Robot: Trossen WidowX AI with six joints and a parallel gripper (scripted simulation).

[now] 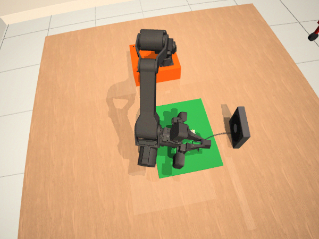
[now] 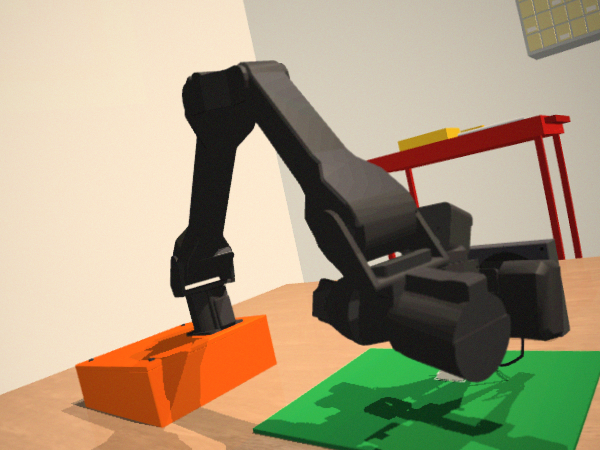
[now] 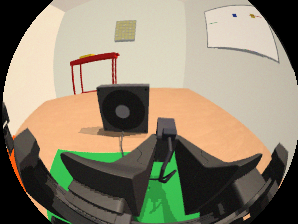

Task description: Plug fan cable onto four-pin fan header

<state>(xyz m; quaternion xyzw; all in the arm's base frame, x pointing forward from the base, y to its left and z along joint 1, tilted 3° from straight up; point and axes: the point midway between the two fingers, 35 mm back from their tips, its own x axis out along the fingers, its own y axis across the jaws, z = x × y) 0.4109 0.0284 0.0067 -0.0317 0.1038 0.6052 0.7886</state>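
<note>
The white four-pin fan header lies 80 mm behind my gripper tip, 10 mm to the right of it and 100 mm below it. Round my gripper tip: fan (50 mm behind, 140 mm to the left, 40 mm below); then green board (80 mm behind, 50 mm to the right, 110 mm below); then plug (10 mm to the left, 10 mm below).
</note>
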